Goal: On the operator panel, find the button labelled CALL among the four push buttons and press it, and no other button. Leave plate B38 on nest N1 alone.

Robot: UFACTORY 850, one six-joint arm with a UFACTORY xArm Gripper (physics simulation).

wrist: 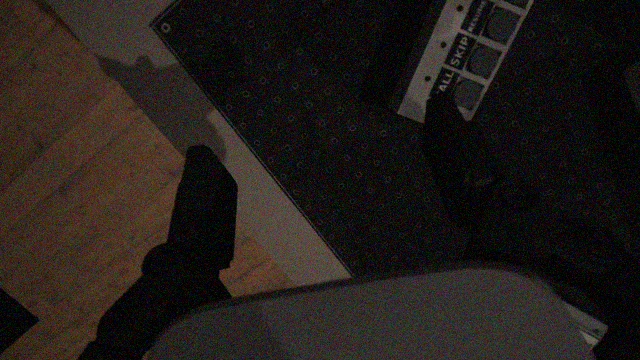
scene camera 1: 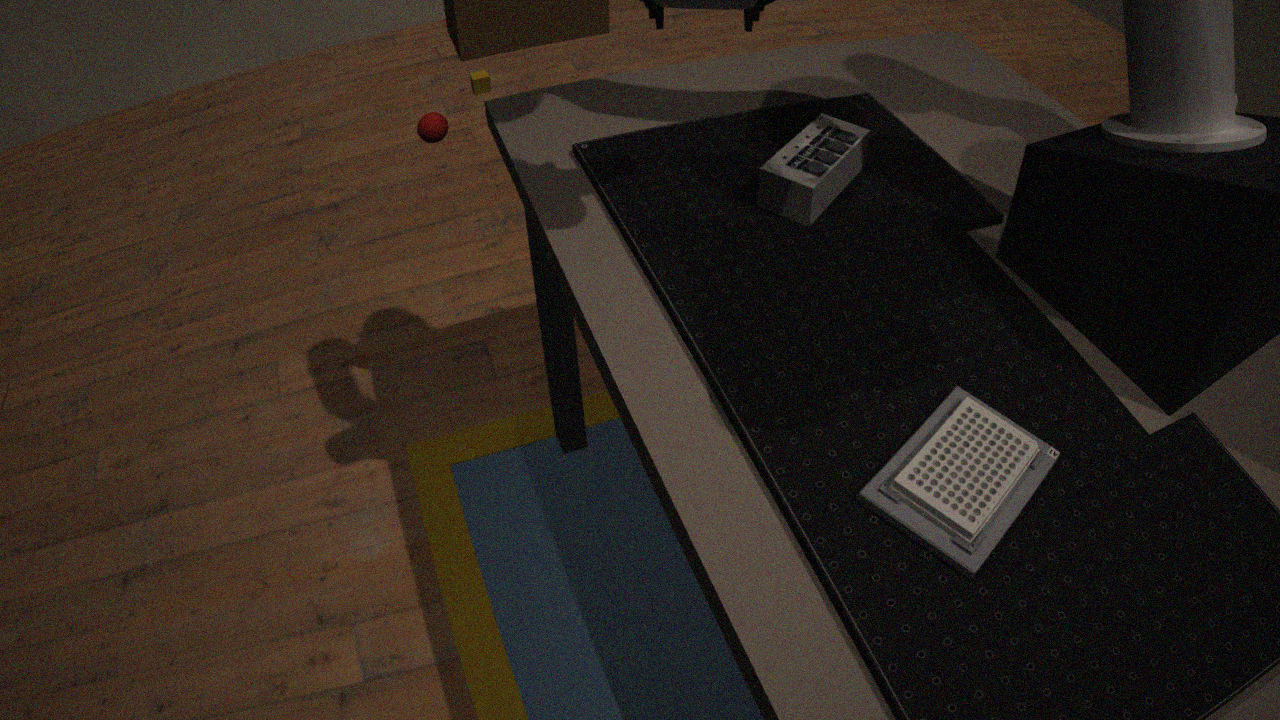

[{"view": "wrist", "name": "my gripper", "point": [320,143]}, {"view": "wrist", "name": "operator panel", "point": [438,60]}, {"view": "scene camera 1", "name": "plate B38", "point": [958,480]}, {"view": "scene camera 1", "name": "operator panel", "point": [784,188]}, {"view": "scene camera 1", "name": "nest N1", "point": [902,516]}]
